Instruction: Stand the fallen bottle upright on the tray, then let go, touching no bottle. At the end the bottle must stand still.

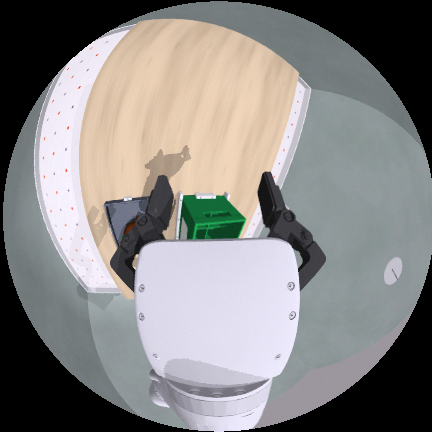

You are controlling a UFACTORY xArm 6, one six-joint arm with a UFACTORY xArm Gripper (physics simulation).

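Frame: origin at the arm's base, x left, y back, z up, level; metres.
Where they show: gripper, fingertip midpoint: (pixel 214 181).
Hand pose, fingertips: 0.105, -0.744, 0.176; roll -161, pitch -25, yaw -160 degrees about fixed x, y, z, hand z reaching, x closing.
Each offset is from my fingertips to the top centre of the thing, as dx, dy, dz. "spot": to the spot under its first point. Level surfaces: height alone.
My gripper (pixel 214 181) is open, with its two dark fingers wide apart and nothing between them. A dark grey-blue tray {spot: +0.160, +0.271, -0.357} (pixel 116 212) lies at the left, partly hidden behind the left finger and the gripper body. An orange-brown thing {+0.094, +0.338, -0.284} (pixel 131 225) with a bit of green beside it shows on the tray, mostly covered by the left finger's linkage. It may be part of a bottle, but I cannot tell whether it lies or stands. No other part of a bottle shows clearly.
A green open box {-0.191, +0.328, -0.188} (pixel 202 207) with white fittings stands below and between the fingers, its near part hidden by the gripper body. The wooden table top {dz -0.363} (pixel 200 100) stretches ahead. White speckled borders (pixel 56 145) run along its left and right sides.
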